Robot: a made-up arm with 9 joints.
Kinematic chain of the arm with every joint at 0, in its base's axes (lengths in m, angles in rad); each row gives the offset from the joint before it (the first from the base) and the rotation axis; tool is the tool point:
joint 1: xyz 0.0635 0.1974 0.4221 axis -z
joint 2: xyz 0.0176 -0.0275 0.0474 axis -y
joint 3: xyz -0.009 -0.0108 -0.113 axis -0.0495 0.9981 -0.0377
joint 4: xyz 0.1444 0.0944 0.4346 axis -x
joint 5: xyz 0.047 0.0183 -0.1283 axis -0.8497 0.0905 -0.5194
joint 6: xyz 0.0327 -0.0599 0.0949 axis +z
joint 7: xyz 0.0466 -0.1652 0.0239 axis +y
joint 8: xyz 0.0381 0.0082 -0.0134 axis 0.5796 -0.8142 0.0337
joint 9: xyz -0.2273 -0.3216 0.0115 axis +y
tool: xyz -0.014 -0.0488 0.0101
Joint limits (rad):
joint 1: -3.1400..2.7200
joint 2: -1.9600..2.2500
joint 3: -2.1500..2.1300
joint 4: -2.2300..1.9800
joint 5: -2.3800..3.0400
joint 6: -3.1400..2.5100
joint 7: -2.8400..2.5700
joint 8: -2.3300..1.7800
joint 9: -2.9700..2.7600
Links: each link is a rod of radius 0.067 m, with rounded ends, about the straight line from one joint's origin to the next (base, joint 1, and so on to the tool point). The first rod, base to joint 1, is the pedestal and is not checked.
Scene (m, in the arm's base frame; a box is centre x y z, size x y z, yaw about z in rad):
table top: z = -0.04
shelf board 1: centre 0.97 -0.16 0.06 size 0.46 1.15 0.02 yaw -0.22
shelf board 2: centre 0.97 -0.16 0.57 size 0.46 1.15 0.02 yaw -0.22
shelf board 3: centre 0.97 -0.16 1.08 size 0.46 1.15 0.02 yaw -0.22
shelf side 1: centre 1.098 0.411 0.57 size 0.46 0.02 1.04 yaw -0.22
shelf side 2: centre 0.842 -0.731 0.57 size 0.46 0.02 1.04 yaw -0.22
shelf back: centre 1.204 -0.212 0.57 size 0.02 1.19 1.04 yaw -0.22
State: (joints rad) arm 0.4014 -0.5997 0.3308 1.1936 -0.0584 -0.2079 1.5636 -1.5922 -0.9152
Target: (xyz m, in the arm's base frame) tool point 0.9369 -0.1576 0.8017
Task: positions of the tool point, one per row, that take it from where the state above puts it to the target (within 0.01 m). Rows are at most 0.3 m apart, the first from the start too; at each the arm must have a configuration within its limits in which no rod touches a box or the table.
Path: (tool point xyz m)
1: 0.6424 -0.3726 0.3350
2: 0.4708 -0.2935 0.3252
3: 0.5591 -0.1962 0.5581
4: 0.5034 -0.0607 0.8017
5: 0.6278 -0.1743 0.8609
6: 0.7748 -0.2133 0.8806
7: 0.9369 -0.1576 0.8017

